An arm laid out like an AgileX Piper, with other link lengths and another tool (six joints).
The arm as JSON. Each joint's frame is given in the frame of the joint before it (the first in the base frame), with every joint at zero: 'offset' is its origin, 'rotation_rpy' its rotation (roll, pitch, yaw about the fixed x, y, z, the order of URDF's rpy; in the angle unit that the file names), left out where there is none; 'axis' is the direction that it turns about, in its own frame. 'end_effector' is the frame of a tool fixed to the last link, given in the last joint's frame.
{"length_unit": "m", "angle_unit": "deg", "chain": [
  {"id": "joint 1", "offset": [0.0, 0.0, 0.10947], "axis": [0.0, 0.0, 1.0]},
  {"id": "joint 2", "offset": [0.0, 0.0, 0.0], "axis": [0.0, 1.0, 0.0]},
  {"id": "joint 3", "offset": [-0.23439, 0.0, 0.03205], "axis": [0.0, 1.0, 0.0]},
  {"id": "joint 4", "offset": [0.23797, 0.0, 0.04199], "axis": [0.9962, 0.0, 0.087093]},
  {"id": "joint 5", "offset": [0.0, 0.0, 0.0], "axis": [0.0, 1.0, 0.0]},
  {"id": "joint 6", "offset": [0.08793, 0.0, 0.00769], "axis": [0.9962, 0.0, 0.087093]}
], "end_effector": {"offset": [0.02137, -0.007, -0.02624], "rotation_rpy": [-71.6, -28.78, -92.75]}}
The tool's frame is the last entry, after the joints.
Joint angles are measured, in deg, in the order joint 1, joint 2, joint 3, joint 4, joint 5, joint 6. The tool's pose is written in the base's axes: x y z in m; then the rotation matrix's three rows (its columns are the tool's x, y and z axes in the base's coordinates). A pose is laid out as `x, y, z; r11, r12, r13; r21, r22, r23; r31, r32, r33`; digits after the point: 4 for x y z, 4 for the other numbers.
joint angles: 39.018, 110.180, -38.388, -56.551, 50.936, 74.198
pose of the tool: 0.1808, 0.0651, 0.0253; 0.5533, -0.6950, 0.4592; -0.5318, -0.7190, -0.4475; 0.6412, 0.0034, -0.7674
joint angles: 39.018, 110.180, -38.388, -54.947, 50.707, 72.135
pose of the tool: 0.1787, 0.0653, 0.0250; 0.5727, -0.6928, 0.4383; -0.5316, -0.7208, -0.4447; 0.6240, 0.0217, -0.7811
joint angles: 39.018, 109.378, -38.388, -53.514, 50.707, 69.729
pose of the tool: 0.1778, 0.0658, 0.0277; 0.5899, -0.6857, 0.4264; -0.5296, -0.7272, -0.4367; 0.6095, 0.0318, -0.7921
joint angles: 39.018, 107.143, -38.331, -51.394, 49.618, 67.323
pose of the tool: 0.1776, 0.0691, 0.0332; 0.5952, -0.6815, 0.4257; -0.5518, -0.7318, -0.3999; 0.5841, 0.0031, -0.8117
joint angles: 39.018, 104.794, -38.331, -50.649, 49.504, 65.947
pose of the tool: 0.1791, 0.0710, 0.0406; 0.5910, -0.6753, 0.4413; -0.5619, -0.7371, -0.3754; 0.5788, -0.0261, -0.8151
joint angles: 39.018, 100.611, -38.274, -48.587, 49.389, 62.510
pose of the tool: 0.1800, 0.0737, 0.0539; 0.5934, -0.6609, 0.4594; -0.5760, -0.7474, -0.3311; 0.5622, -0.0681, -0.8242
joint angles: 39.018, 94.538, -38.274, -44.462, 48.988, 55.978
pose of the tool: 0.1793, 0.0774, 0.0728; 0.6136, -0.6304, 0.4755; -0.5900, -0.7663, -0.2544; 0.5247, -0.1245, -0.8421
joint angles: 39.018, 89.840, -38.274, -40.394, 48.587, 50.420
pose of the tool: 0.1769, 0.0802, 0.0870; 0.6340, -0.6049, 0.4818; -0.6006, -0.7776, -0.1860; 0.4872, -0.1714, -0.8563
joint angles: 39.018, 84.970, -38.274, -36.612, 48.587, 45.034
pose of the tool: 0.1739, 0.0819, 0.1019; 0.6534, -0.5748, 0.4926; -0.6041, -0.7881, -0.1183; 0.4562, -0.2202, -0.8622
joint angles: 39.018, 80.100, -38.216, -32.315, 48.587, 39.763
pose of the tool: 0.1692, 0.0836, 0.1160; 0.6724, -0.5458, 0.5000; -0.6092, -0.7917, -0.0450; 0.4204, -0.2744, -0.8648
